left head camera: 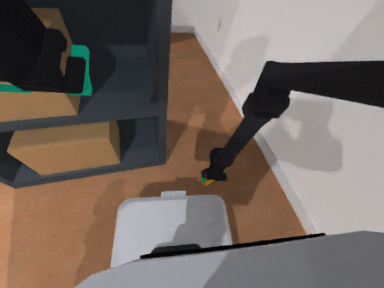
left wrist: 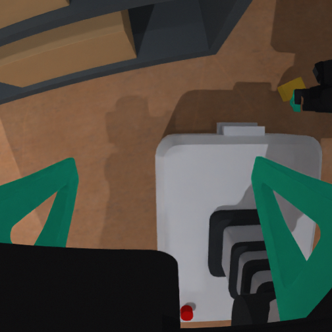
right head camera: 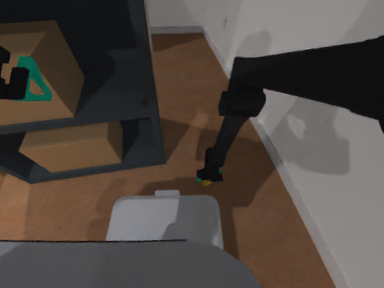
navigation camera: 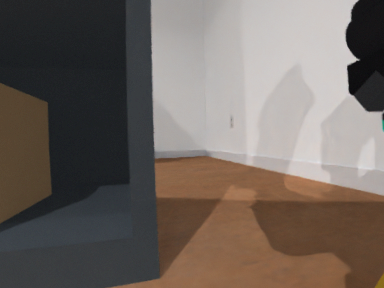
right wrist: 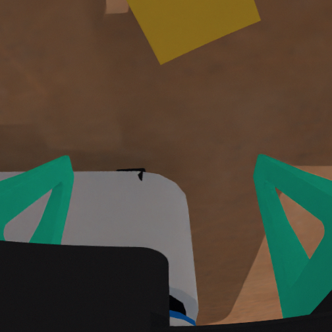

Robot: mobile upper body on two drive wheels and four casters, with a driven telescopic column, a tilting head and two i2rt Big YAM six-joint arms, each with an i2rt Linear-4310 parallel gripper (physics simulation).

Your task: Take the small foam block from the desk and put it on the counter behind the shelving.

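Places are measured from the left arm's base along level axes (x up, y ahead, z left), in metres.
Pixels of known places: left gripper, fingertip midpoint: [left head camera: 61,90] [right head camera: 26,96]; right gripper, fingertip midpoint: [left head camera: 210,180] [right head camera: 207,180].
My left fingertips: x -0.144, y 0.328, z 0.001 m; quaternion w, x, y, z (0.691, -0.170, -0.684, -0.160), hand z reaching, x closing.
Behind a point stands the place of what it marks.
A yellow foam block [left head camera: 207,183] {x -0.968, y 0.452, z -0.467 m} [right head camera: 206,183] {x -0.965, y 0.454, z -0.467 m} [left wrist: 291,89] [right wrist: 195,27] [navigation camera: 381,282] {x -0.962, y 0.513, z -0.460 m} appears to lie on the brown floor, right of the shelving. My right gripper [left head camera: 214,177] {x -0.847, y 0.428, z -0.455 m} [right head camera: 209,178] {x -0.847, y 0.428, z -0.455 m} [right wrist: 163,165] is open and empty. It hangs above the floor close to the block, which lies beyond its fingertips at the top of the right wrist view. My left gripper [left wrist: 164,167] is open and empty, held in front of the shelving. The dark shelving [left head camera: 162,75] {x -0.296, y 0.618, z -0.164 m} [right head camera: 151,100] {x -0.407, y 0.618, z -0.167 m} [navigation camera: 142,150] {x -0.798, y 0.618, z -0.169 m} stands at the left. The desk and the counter do not show in these views.
Cardboard boxes [left head camera: 75,145] {x -0.677, y 0.563, z 0.260 m} [right head camera: 82,145] {x -0.684, y 0.567, z 0.237 m} [left wrist: 75,50] [navigation camera: 22,155] {x -0.807, y 0.755, z 0.131 m} sit on the shelves. My light grey base [left head camera: 145,220] {x -0.747, y 0.213, z -0.093 m} [right head camera: 145,215] {x -0.747, y 0.223, z -0.131 m} [left wrist: 200,175] is below. A white wall [left head camera: 325,150] {x -0.566, y 0.468, z -1.055 m} [navigation camera: 280,75] {x -0.386, y 1.430, z -0.886 m} runs along the right, with a floor passage between it and the shelving.
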